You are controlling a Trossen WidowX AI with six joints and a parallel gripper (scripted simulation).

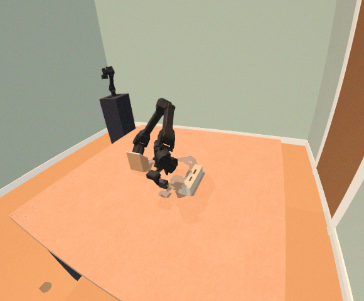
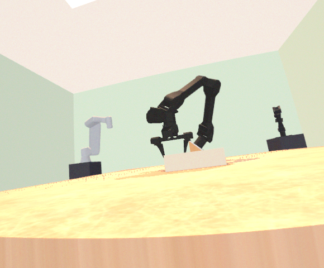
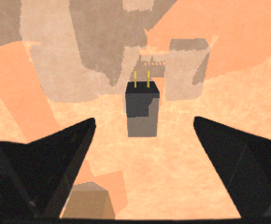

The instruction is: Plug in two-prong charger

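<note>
My gripper tip is now 20 mm short of the black charger and 30 mm above it.
</note>
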